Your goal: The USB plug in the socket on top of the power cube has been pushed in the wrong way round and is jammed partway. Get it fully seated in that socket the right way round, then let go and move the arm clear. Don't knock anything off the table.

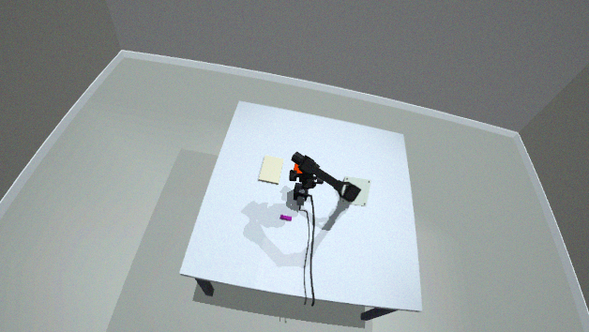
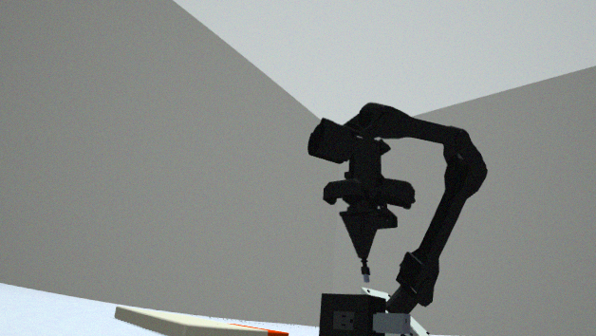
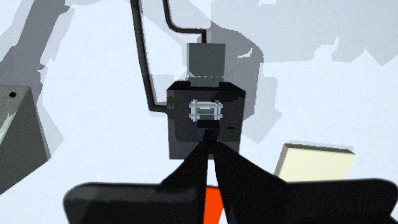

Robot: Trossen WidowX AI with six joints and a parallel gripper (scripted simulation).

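Now: gripper tip 20 mm above the usb plug. The rest, counted from my gripper tip: cream flat pad: 170 mm ahead, 180 mm to the right, 130 mm below; then purple block: 90 mm ahead, 150 mm to the left, 130 mm below; then orange flat card: 20 mm behind, 230 mm to the right, 130 mm below.
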